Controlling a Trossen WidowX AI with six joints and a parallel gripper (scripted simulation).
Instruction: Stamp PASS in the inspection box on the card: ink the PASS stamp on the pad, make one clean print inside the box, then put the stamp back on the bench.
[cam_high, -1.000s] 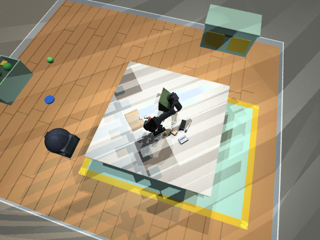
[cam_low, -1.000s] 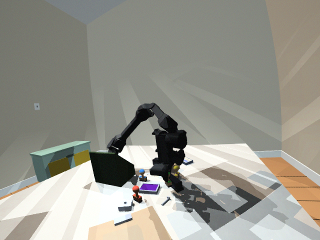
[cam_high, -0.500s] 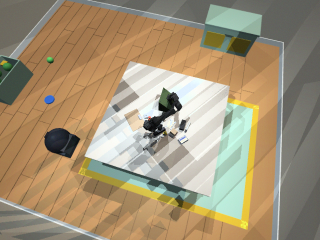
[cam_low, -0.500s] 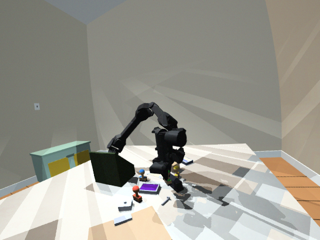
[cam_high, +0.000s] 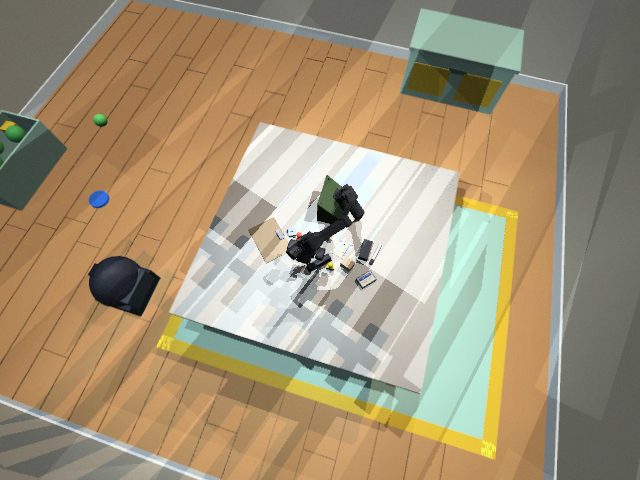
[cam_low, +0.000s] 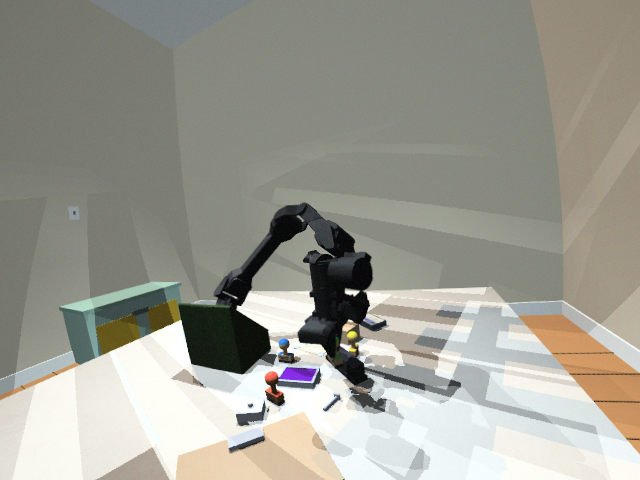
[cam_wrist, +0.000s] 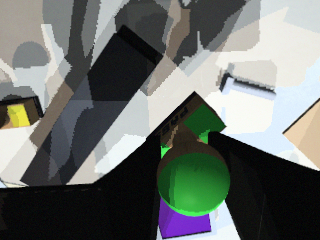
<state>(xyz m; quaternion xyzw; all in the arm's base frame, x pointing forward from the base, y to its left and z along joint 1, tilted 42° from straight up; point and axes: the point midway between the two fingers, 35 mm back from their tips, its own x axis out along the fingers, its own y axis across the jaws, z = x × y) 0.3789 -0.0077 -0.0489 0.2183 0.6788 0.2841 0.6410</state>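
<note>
My gripper tip is now 100 mm past the purple ink pad, 70 mm above it and 10 mm to the left of it. Round my gripper tip: bolt 70 mm below, 50 mm to the right, 10 mm ahead; green stamp right at my gripper tip; black block 70 mm to the left, 60 mm below, 10 mm behind.
</note>
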